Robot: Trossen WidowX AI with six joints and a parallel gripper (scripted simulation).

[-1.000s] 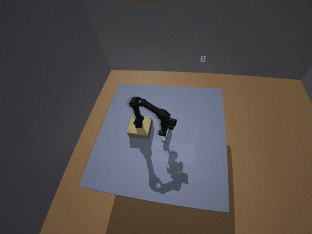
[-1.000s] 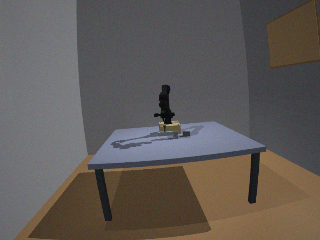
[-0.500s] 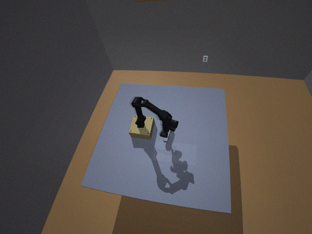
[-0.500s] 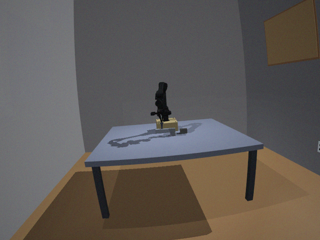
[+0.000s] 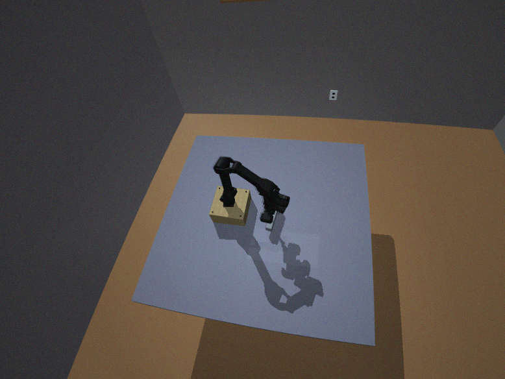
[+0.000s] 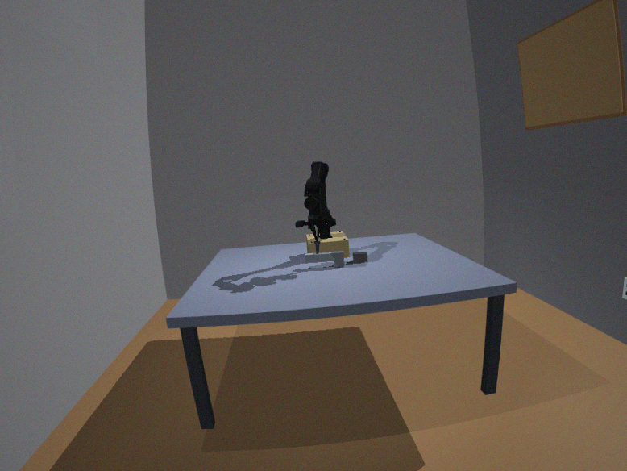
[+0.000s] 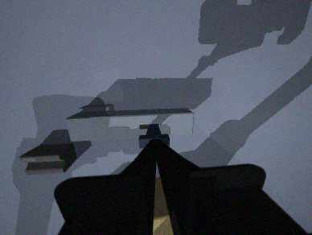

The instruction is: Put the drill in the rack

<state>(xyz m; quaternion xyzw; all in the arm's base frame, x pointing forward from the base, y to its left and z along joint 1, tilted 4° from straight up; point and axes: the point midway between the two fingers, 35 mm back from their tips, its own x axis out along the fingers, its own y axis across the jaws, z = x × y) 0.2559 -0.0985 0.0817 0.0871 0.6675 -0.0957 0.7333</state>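
Now: gripper tip 10 mm short of the drill, 50 mm to the right of it and 80 mm above it. Round my gripper tip: grey block: 20 mm behind, 220 mm to the left, 110 mm below.
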